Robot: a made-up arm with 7 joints. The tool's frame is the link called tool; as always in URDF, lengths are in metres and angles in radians. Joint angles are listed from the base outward. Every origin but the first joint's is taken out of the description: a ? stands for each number. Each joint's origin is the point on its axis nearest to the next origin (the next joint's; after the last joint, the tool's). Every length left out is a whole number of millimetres.
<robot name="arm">
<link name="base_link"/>
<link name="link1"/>
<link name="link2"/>
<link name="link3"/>
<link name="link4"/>
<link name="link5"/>
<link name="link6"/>
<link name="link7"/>
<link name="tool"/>
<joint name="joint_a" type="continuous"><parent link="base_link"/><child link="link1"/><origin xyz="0.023 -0.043 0.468" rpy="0.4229 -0.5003 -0.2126"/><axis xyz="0 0 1"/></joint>
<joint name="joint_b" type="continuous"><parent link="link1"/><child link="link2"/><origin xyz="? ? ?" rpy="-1.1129 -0.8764 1.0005"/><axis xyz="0 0 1"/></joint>
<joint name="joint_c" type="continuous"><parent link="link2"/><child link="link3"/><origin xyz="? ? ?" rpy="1.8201 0.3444 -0.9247"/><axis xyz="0 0 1"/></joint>
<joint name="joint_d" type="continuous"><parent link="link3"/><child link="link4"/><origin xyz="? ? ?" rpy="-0.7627 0.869 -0.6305"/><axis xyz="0 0 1"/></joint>
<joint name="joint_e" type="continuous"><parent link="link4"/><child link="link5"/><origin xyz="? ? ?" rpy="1.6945 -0.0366 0.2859"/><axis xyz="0 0 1"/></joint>
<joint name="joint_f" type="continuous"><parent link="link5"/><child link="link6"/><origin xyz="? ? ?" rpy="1.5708 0 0.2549"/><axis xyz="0 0 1"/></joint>
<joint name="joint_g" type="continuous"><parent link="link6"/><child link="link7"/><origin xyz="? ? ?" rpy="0 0 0"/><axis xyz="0 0 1"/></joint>
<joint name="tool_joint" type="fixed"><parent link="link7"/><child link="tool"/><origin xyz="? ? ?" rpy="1.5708 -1.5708 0"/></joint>
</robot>
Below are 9 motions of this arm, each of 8 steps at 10 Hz.
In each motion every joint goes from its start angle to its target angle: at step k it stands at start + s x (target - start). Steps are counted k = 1, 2, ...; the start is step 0. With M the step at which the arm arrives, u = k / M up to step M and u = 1 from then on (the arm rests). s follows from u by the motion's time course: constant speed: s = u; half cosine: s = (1 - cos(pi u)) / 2; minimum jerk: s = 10 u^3 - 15 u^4 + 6 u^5.
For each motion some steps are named. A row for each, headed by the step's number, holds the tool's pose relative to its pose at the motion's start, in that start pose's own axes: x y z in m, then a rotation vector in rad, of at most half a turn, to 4 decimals.
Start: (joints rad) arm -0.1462 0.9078 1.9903 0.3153 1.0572 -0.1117 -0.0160
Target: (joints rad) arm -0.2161 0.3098 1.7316 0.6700 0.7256 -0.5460 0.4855
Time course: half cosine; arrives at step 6
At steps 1, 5, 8:
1: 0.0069 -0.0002 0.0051 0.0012 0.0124 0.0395
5: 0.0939 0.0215 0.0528 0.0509 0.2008 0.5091
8: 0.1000 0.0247 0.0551 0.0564 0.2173 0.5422

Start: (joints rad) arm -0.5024 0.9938 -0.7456 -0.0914 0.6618 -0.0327 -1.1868
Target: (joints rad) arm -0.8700 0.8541 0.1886 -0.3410 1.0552 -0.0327 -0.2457
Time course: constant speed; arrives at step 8
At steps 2, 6, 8:
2: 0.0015 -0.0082 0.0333 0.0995 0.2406 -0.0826
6: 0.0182 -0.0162 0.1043 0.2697 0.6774 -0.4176
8: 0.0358 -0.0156 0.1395 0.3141 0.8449 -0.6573

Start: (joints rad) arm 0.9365 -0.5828 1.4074 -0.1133 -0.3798 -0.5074 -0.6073
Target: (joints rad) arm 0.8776 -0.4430 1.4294 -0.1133 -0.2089 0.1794 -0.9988
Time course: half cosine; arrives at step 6
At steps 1, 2, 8:
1: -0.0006 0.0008 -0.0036 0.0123 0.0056 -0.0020
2: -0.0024 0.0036 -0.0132 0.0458 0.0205 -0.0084
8: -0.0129 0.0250 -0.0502 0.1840 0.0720 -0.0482

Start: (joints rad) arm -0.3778 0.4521 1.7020 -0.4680 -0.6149 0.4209 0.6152
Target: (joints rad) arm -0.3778 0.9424 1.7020 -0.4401 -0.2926 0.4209 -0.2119
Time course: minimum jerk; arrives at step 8
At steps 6, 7, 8:
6: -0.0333 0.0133 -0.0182 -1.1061 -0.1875 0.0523
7: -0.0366 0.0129 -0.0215 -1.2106 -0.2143 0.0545
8: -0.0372 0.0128 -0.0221 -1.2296 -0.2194 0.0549

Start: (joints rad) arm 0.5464 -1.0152 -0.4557 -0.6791 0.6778 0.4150 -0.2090
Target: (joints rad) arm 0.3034 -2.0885 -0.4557 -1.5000 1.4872 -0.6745 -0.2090
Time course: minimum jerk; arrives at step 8
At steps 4, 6, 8:
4: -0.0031 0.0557 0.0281 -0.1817 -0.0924 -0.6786
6: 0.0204 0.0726 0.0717 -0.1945 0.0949 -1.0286
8: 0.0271 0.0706 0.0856 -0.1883 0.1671 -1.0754

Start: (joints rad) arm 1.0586 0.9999 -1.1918 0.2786 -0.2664 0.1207 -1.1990
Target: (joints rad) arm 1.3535 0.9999 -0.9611 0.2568 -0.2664 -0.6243 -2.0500
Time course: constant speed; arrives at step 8
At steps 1, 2, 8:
1: -0.0017 -0.0044 0.0089 -0.2103 -0.0160 0.0527
2: -0.0035 -0.0074 0.0170 -0.4211 -0.0429 0.1018
8: -0.0205 -0.0134 0.0450 -1.6770 -0.4163 0.2575

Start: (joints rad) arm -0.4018 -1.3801 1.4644 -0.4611 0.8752 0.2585 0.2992
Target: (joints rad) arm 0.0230 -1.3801 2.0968 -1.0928 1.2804 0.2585 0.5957
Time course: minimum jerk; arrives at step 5
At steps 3, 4, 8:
3: -0.0059 0.0193 0.0185 0.1766 0.0474 -0.5213
4: -0.0050 0.0299 0.0244 0.2211 0.0261 -0.7224
8: -0.0046 0.0324 0.0256 0.2293 0.0185 -0.7671

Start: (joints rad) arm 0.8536 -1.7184 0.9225 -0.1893 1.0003 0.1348 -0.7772
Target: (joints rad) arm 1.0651 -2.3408 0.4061 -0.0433 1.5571 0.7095 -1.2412
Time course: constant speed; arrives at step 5
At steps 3, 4, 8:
3: -0.0065 0.0450 0.0003 0.3204 0.5158 -0.2727
4: -0.0071 0.0650 0.0097 0.4042 0.6976 -0.3783
8: -0.0042 0.0860 0.0231 0.4749 0.8825 -0.4918

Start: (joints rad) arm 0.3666 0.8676 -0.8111 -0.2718 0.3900 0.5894 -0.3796
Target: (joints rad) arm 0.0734 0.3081 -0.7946 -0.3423 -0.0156 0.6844 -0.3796
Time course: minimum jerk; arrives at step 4
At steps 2, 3, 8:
2: 0.0277 0.0047 -0.0199 0.0211 -0.2486 0.0391
3: 0.0501 0.0057 -0.0252 -0.0078 -0.4278 0.0566
8: 0.0555 0.0055 -0.0252 -0.0216 -0.4710 0.0588

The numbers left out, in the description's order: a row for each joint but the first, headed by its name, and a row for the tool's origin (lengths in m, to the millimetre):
joint_b: -0.012 -0.05 0
joint_c: -0.096 0.03 0
joint_d: 0.047 -0.021 0
joint_e: -0.02 0.018 0
joint_f: -0.038 0.034 0
joint_g: 0.08 -0.042 0
tool: 0.016 -0.027 0

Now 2 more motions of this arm.
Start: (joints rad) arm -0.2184 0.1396 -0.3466 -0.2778 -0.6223 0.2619 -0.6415
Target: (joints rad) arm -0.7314 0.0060 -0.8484 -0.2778 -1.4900 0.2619 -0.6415
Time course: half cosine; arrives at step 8
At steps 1, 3, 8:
1: 0.0022 -0.0008 -0.0017 0.0101 -0.0230 0.0118
3: 0.0186 -0.0057 -0.0121 0.0542 -0.1927 0.0895
8: 0.0601 -0.0187 -0.0217 -0.0538 -0.6038 0.2660

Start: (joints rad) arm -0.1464 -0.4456 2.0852 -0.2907 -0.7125 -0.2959 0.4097
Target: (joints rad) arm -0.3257 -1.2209 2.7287 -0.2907 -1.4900 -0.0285 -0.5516
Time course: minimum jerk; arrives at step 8
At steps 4, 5, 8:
4: 0.0807 -0.0528 0.0318 0.0435 0.4684 0.3315
5: 0.1150 -0.0758 0.0230 0.1323 0.5982 0.5302
8: 0.1477 -0.0978 -0.0022 0.3025 0.6713 0.7746

